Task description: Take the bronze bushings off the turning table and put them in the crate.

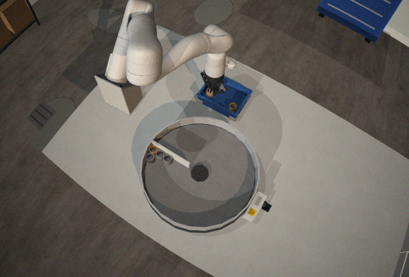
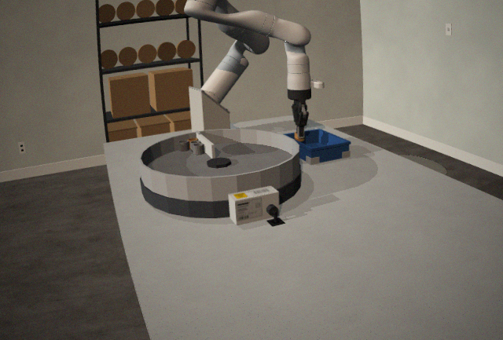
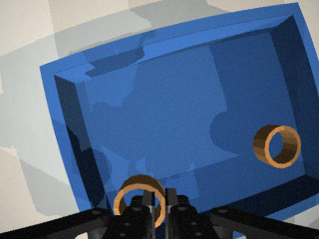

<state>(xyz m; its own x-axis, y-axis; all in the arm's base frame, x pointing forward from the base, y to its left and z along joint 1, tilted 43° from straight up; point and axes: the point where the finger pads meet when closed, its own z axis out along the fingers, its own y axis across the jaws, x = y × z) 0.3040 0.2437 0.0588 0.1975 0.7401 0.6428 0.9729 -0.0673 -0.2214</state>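
Right now the blue crate is 40 mm to the left of my hand, 40 mm below it and 40 mm ahead of it. Round my hand: turning table 310 mm to the right, 160 mm ahead, 10 mm below.
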